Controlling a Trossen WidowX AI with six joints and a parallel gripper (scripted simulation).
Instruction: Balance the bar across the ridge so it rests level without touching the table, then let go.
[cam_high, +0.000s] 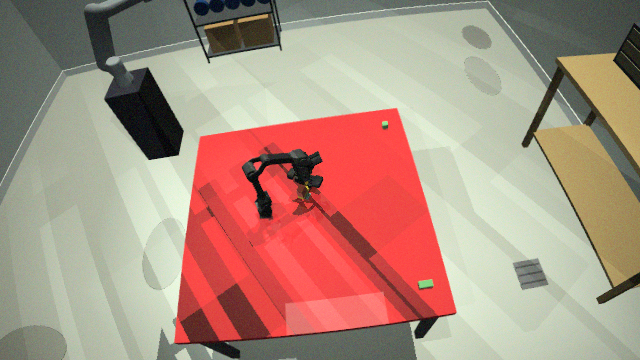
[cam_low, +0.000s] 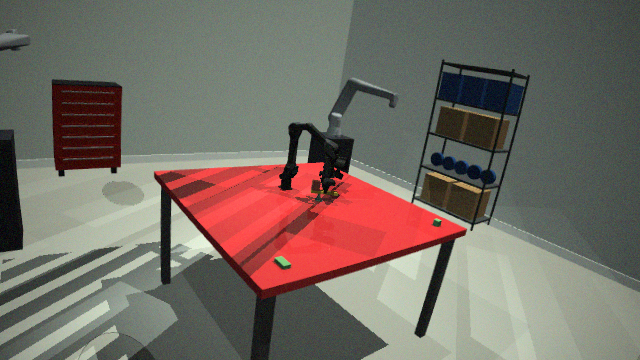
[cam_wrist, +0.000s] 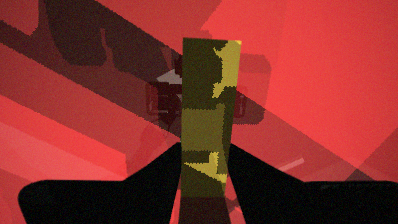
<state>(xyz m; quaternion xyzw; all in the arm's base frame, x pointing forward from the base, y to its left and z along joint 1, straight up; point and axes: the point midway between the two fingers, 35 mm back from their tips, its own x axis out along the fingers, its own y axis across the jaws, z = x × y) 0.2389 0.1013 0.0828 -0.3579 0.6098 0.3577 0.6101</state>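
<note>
My gripper tip is now 3 cm above the teal ridge piece, 2 cm to the left of it and 1 cm past it.
</note>
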